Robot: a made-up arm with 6 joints.
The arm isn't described. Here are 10 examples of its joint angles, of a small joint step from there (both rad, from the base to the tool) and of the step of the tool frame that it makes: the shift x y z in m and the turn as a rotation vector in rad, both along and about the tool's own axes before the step.
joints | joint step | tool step
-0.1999 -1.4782 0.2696 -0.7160 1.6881 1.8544 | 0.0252 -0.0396 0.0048 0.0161 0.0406 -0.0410 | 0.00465 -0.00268 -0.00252 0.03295 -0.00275 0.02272
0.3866 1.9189 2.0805 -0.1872 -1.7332 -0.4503 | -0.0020 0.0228 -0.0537 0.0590 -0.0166 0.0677 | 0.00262 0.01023 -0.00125 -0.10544 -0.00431 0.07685
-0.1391 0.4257 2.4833 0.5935 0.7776 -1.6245 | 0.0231 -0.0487 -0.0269 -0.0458 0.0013 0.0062 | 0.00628 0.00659 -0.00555 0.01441 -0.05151 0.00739
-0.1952 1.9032 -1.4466 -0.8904 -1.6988 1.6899 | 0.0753 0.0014 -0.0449 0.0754 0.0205 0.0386 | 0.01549 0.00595 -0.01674 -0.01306 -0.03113 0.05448
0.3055 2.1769 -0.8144 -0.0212 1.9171 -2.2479 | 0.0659 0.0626 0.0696 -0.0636 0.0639 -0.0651 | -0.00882 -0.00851 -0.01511 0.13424 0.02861 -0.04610
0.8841 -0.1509 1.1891 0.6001 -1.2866 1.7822 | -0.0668 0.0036 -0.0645 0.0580 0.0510 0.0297 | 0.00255 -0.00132 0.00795 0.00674 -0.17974 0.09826
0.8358 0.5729 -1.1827 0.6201 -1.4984 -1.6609 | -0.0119 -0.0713 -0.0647 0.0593 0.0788 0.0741 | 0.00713 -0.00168 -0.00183 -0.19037 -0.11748 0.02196
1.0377 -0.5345 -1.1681 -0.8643 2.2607 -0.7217 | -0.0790 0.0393 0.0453 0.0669 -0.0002 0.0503 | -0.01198 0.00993 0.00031 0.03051 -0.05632 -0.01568
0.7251 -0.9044 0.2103 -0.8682 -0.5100 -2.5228 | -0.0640 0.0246 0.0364 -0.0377 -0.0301 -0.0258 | -0.00140 0.01781 0.00061 0.12216 -0.00176 -0.04470
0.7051 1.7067 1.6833 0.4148 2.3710 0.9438 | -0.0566 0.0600 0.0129 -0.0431 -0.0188 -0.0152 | 0.00271 0.00593 0.01164 0.07837 -0.02763 0.02662
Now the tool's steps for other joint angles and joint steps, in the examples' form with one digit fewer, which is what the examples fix.
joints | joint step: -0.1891 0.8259 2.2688 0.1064 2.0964 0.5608 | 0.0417 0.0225 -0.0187 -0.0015 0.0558 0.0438
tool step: 0.0057 -0.0049 0.0049 -0.0251 -0.0330 0.0746
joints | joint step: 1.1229 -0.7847 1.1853 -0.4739 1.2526 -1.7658 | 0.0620 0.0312 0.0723 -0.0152 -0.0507 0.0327
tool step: -0.0076 0.0112 -0.0088 0.0224 0.0012 -0.0697
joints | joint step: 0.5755 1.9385 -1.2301 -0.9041 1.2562 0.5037 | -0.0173 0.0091 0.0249 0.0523 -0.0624 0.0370
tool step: 0.0008 -0.0072 0.0025 0.0131 -0.0485 -0.0341
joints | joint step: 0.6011 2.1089 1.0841 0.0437 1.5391 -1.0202 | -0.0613 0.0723 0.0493 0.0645 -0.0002 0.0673
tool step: 0.0020 0.0034 -0.0116 -0.0763 -0.0111 0.1178
